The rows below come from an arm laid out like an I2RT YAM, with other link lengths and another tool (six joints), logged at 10 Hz.
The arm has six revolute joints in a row. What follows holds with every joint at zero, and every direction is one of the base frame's.
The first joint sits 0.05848 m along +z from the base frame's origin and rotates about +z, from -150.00 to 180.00 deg.
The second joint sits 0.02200 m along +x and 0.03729 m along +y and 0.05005 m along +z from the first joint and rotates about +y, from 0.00 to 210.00 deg.
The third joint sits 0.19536 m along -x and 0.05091 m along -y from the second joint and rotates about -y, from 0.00 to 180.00 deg.
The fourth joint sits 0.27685 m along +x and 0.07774 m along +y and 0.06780 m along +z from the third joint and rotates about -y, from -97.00 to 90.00 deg.
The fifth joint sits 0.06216 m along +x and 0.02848 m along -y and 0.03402 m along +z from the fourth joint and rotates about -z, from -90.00 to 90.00 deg.
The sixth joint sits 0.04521 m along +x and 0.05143 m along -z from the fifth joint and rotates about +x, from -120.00 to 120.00 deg.
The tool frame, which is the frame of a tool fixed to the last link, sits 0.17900 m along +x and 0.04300 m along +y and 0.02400 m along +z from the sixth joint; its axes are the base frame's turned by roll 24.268, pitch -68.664 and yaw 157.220 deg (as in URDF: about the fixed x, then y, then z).
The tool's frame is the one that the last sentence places.
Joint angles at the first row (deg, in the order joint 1, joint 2, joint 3, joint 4, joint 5, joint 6):
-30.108, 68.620, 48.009, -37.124, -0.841, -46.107
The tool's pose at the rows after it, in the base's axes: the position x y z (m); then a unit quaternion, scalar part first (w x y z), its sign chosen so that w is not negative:
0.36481, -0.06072, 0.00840, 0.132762, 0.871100, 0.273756, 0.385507
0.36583, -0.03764, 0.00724, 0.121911, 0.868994, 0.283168, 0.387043
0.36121, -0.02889, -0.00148, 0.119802, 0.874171, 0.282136, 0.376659
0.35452, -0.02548, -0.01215, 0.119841, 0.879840, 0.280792, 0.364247
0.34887, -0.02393, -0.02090, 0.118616, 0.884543, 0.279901, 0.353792
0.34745, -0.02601, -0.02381, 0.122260, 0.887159, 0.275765, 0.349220
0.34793, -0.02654, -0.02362, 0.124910, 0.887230, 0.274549, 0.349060
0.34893, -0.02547, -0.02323, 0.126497, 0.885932, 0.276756, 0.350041
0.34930, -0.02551, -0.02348, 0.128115, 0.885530, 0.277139, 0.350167
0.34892, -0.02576, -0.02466, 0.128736, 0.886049, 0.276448, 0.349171
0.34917, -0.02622, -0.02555, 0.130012, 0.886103, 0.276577, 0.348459
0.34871, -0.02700, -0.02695, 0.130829, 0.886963, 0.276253, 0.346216
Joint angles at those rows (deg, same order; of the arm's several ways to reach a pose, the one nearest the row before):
-22.457, 65.582, 47.046, -37.539, 0.011, -43.812
-18.457, 65.146, 46.632, -38.041, 0.929, -41.429
-16.339, 65.230, 45.582, -38.218, 2.590, -39.594
-15.224, 65.232, 44.119, -38.152, 3.988, -38.567
-14.698, 65.471, 43.091, -38.130, 4.798, -38.042
-14.612, 65.690, 42.828, -37.998, 5.540, -37.540
-14.436, 65.691, 42.829, -37.889, 5.913, -37.277
-14.064, 65.692, 42.830, -37.670, 6.153, -37.232
-13.913, 65.691, 42.742, -37.474, 6.371, -37.168
-13.869, 65.757, 42.588, -37.342, 6.524, -37.059
-13.803, 65.932, 42.544, -37.123, 6.721, -37.037
-13.803, 66.193, 42.544, -37.058, 6.939, -37.015

